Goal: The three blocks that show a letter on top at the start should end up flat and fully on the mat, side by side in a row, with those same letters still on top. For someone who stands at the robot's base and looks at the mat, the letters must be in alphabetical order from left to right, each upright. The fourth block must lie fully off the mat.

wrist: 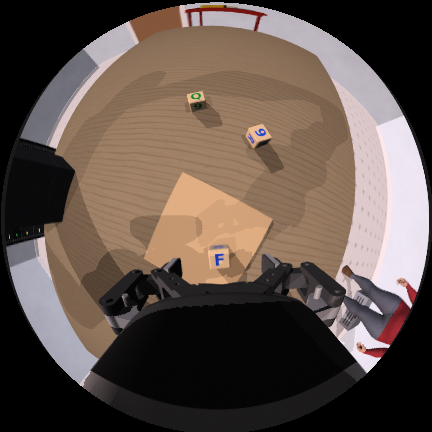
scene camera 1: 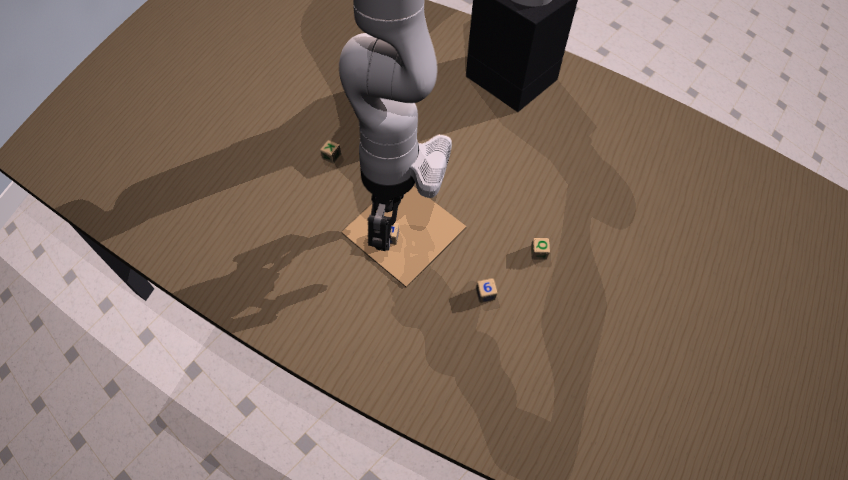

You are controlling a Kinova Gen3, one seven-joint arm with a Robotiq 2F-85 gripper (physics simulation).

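Places are measured from the arm's base along level axes (x down, y left, z ahead), in millimetres.
Where they show: gripper, between the fingertips: point(wrist: 221, 265) point(scene camera 1: 389, 221).
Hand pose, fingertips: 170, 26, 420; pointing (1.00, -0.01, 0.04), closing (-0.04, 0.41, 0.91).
Things, the pixels of their top centre, and the offset from my fingertips, as dx, dy, dz. "spot": a spot on its surface instead. Level surfaces: height alone.
- F block, centre of its top: point(wrist: 219, 259) point(scene camera 1: 389, 229) +26, -3, +0
- tan mat, centre of its top: point(wrist: 204, 241) point(scene camera 1: 403, 228) +51, +6, -24
- K block, centre of its top: point(scene camera 1: 329, 147) +30, -184, -69
- Q block, centre of its top: point(scene camera 1: 541, 245) point(wrist: 195, 96) +30, +203, -117
- top, a spot on its surface: point(wrist: 258, 135) point(scene camera 1: 483, 284) spot: +30, +165, -9
- brown wooden table, height of its surface: dx +55
The F block point(scene camera 1: 393, 233) point(wrist: 219, 258) lies flat on the tan mat point(scene camera 1: 437, 231) point(wrist: 185, 197) with its blue F on top; in the scene view a finger partly hides it. My gripper point(scene camera 1: 380, 243) point(wrist: 221, 265) is open and empty, low over the mat. In the wrist view the F block shows between its spread fingertips. The K block point(scene camera 1: 330, 151), green K on top, lies off the mat near the arm. The Q block point(scene camera 1: 540, 246) point(wrist: 196, 100), green Q on top, lies off the mat. The block with a blue 6 or 9 on top point(scene camera 1: 486, 289) point(wrist: 258, 135) also lies off the mat.
The black robot base point(scene camera 1: 517, 59) point(wrist: 40, 187) stands on the brown wooden table point(scene camera 1: 684, 285) point(wrist: 135, 135). The table's edge point(scene camera 1: 255, 344) runs along the lower left of the scene view. Arm shadows cross the table and mat.
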